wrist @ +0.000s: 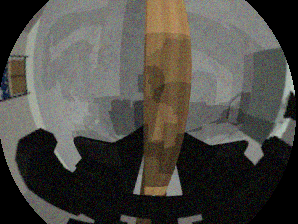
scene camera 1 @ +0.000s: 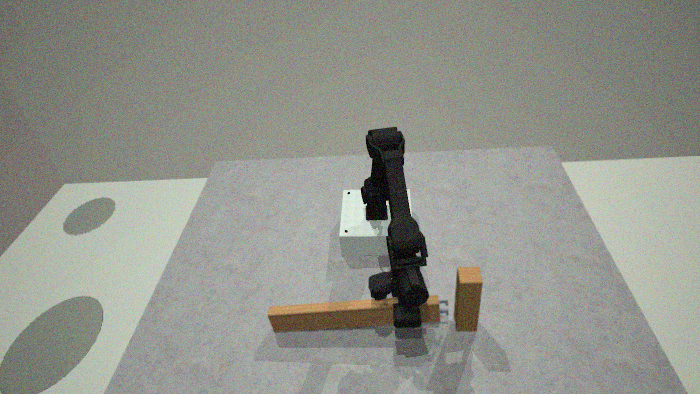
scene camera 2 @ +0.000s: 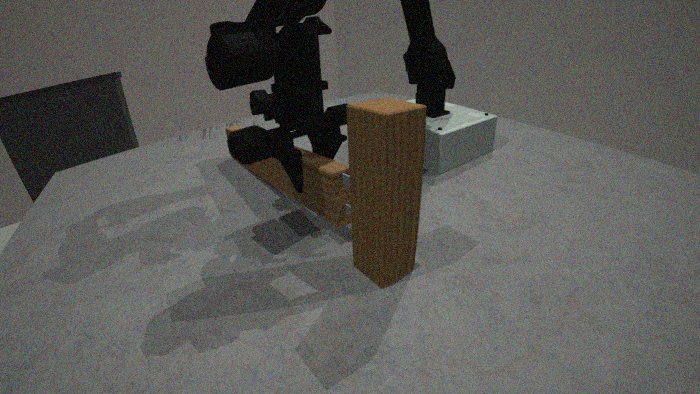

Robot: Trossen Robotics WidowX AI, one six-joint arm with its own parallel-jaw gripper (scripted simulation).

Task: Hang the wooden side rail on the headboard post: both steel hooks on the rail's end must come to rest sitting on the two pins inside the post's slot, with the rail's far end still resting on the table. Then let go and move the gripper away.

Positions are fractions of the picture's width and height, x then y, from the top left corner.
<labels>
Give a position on a wooden side rail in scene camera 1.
At 0.43, 0.81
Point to a wooden side rail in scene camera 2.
At 0.47, 0.47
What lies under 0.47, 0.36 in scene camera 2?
The gripper.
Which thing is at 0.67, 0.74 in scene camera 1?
A wooden headboard post.
</labels>
